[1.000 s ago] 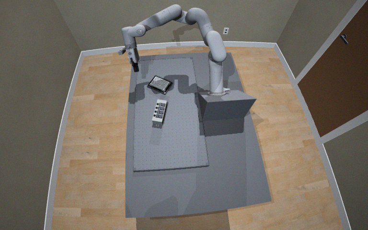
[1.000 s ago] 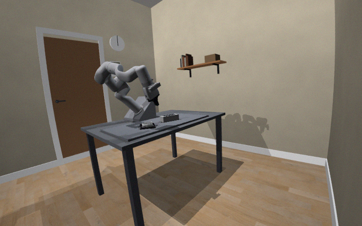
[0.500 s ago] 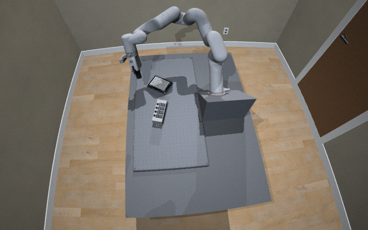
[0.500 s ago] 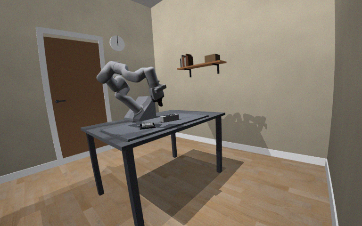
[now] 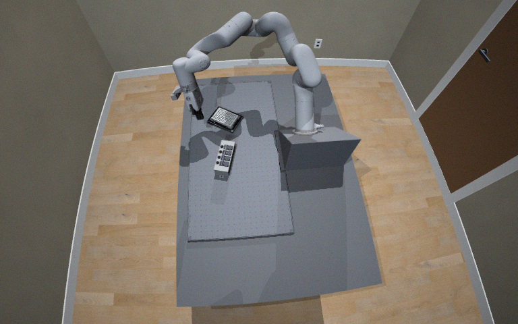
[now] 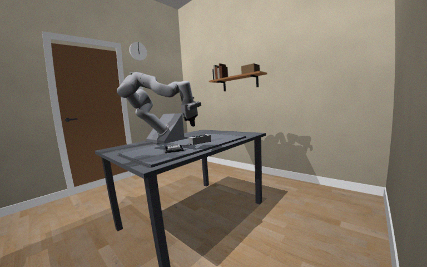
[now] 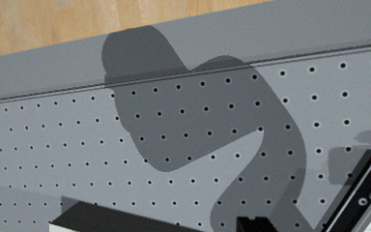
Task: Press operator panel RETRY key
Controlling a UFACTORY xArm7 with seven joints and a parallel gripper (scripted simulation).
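Now: hand 11 cm past the operator panel, 17 cm to the right of it and 13 cm above it.
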